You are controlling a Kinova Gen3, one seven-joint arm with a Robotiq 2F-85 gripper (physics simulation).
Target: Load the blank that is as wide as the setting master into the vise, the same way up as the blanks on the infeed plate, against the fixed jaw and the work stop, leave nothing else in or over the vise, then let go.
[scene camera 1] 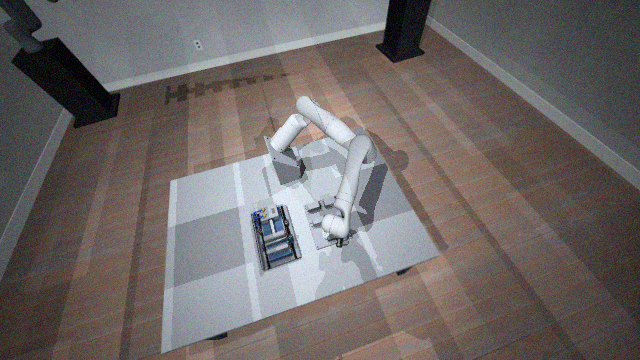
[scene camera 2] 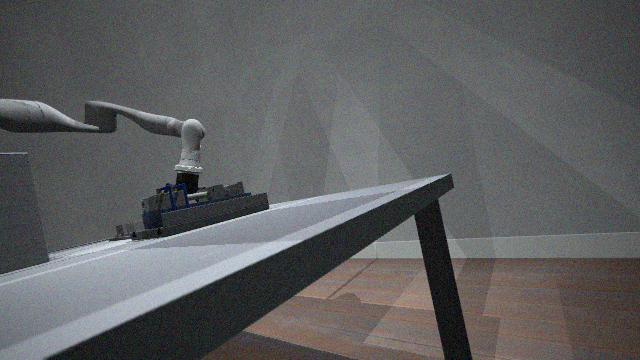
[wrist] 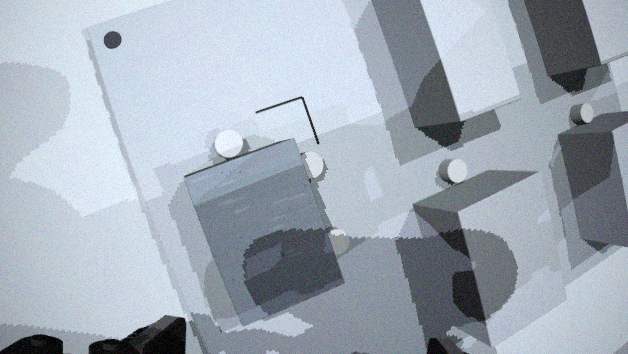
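Pixels of known places: arm's base, origin of its link: [scene camera 1: 277, 146].
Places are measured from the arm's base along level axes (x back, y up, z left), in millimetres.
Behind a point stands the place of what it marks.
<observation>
The infeed plate [wrist: 184, 79] {x -544, y -171, z 32 mm} [scene camera 1: 316, 241] {x -535, y -171, z 10 mm} lies right of the vise [scene camera 1: 275, 235] {x -461, y -83, z -164 mm} [scene camera 2: 206, 210] {x -367, y -143, z -265 mm}. In the wrist view a darker, streaked grey block [wrist: 258, 220] {x -543, y -146, z 89 mm} lies flat on the plate against three white pins, beside a black corner mark [wrist: 303, 109] {x -506, y -171, z 61 mm}. Plain light grey blanks stand to its right: one close [wrist: 496, 228] {x -464, y -135, z 131 mm}, one behind [wrist: 456, 57] {x -454, y -135, z 65 mm}, and another further right [wrist: 593, 175] {x -386, y -153, z 145 mm}. My gripper [wrist: 298, 348] {x -550, y -140, z 138 mm} [scene camera 1: 338, 243] {x -550, y -140, z 138 mm} is open and empty. It hangs above the plate, near the darker block's front end. Only its dark finger parts show at the bottom edge of the wrist view.
The vise has blue jaws and a blue and yellow fitting [scene camera 1: 256, 216] {x -311, y -111, z -229 mm} at its far left corner. What sits between the jaws is too small to tell. The arm's grey base block [scene camera 1: 286, 165] {x -130, y -26, z 7 mm} [scene camera 2: 18, 210] {x -101, y -65, z -58 mm} stands at the back of the table [scene camera 1: 210, 286] {x -537, y -179, z -527 mm}.
</observation>
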